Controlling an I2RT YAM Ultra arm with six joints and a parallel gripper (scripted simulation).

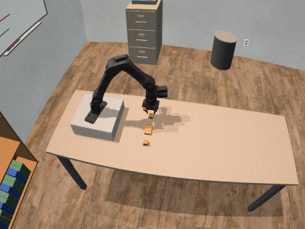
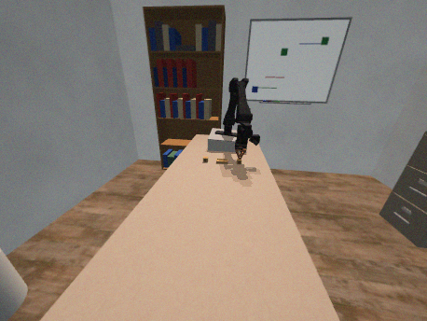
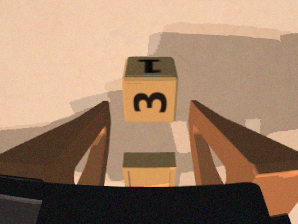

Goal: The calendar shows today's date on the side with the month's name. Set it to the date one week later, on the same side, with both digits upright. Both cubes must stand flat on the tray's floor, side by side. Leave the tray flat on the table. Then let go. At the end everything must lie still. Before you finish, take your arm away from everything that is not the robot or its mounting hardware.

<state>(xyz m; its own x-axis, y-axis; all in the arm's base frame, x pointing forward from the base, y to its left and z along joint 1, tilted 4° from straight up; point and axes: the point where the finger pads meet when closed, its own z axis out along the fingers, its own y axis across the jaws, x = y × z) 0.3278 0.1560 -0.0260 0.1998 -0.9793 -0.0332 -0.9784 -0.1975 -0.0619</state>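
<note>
Now: hand 30 mm above the wooden digit cube. Also, from my hand: calendar tray (20 mm ahead, 100 mm to the right, 40 mm below).
</note>
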